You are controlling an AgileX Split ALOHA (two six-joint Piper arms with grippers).
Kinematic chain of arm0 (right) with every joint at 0, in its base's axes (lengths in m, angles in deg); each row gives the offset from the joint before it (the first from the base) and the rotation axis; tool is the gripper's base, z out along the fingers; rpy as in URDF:
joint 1: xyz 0 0 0.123 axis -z
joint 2: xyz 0 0 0 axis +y
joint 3: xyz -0.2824 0 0.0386 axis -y
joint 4: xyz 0.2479 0 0.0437 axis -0.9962 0 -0.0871
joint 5: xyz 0 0 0 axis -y
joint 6: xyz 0.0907 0 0.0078 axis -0.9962 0 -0.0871
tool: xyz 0 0 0 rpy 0 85 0
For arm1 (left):
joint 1: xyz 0 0 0.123 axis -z
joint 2: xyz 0 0 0 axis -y
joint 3: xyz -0.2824 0 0.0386 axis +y
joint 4: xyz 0.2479 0 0.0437 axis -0.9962 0 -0.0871
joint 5: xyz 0 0 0 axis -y
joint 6: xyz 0.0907 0 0.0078 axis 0.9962 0 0.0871
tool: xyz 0 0 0 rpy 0 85 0
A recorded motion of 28 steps. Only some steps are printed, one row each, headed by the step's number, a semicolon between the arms.
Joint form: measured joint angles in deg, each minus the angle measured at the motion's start. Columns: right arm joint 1, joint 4, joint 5, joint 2, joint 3, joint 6; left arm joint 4, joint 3, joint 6, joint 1, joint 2, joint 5.
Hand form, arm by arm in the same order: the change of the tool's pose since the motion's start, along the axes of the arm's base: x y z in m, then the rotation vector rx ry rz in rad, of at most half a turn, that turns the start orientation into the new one. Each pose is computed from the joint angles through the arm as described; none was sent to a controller.
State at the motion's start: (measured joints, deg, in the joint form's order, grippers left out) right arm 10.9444 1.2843 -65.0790 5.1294 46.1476 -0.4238; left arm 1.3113 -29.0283 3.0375 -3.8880 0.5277 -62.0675
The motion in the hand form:
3: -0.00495 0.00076 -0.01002 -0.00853 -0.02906 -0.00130; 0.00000 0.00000 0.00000 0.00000 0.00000 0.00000
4: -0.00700 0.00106 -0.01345 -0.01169 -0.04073 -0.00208; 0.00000 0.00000 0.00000 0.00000 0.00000 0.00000
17: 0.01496 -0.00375 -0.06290 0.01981 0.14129 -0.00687; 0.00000 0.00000 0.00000 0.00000 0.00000 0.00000
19: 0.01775 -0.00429 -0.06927 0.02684 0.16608 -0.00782; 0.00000 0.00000 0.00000 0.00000 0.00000 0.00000
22: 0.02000 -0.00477 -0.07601 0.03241 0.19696 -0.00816; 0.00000 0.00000 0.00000 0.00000 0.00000 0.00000
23: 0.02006 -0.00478 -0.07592 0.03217 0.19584 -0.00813; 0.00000 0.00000 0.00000 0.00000 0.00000 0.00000
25: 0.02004 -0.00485 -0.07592 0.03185 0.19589 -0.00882; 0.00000 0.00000 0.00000 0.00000 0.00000 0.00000
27: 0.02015 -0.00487 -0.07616 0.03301 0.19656 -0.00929; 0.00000 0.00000 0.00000 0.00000 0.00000 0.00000
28: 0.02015 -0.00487 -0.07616 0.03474 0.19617 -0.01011; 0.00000 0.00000 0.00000 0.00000 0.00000 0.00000
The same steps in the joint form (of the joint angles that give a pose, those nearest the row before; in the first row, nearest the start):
3: 0.00 0.14 0.90 -3.06 -2.23 0.05; 0.00 0.00 0.00 0.00 0.00 0.00
4: 0.00 0.21 1.16 -4.20 -2.95 0.05; 0.00 0.00 0.00 0.00 0.00 0.00
17: 0.00 0.58 -0.26 -5.59 -13.50 0.00; 0.00 0.00 0.00 0.00 0.00 0.00
19: 0.00 0.58 -0.40 -5.59 -14.82 -0.14; 0.00 0.00 0.00 0.00 0.00 0.00
22: 0.00 0.60 -0.92 -5.59 -16.11 -0.13; 0.00 0.00 0.00 0.00 0.00 0.00
23: 0.00 0.60 -0.85 -5.59 -16.11 -0.13; 0.00 0.00 0.00 0.00 0.00 0.00
25: 0.00 0.65 -0.85 -5.59 -16.11 -0.15; 0.00 0.00 0.00 0.00 0.00 0.00
27: 0.00 0.65 -0.85 -5.59 -16.16 -0.22; 0.00 0.00 0.00 0.00 0.00 0.00
28: 0.00 0.65 -0.85 -5.59 -16.16 -0.33; 0.00 0.00 0.00 0.00 0.00 0.00

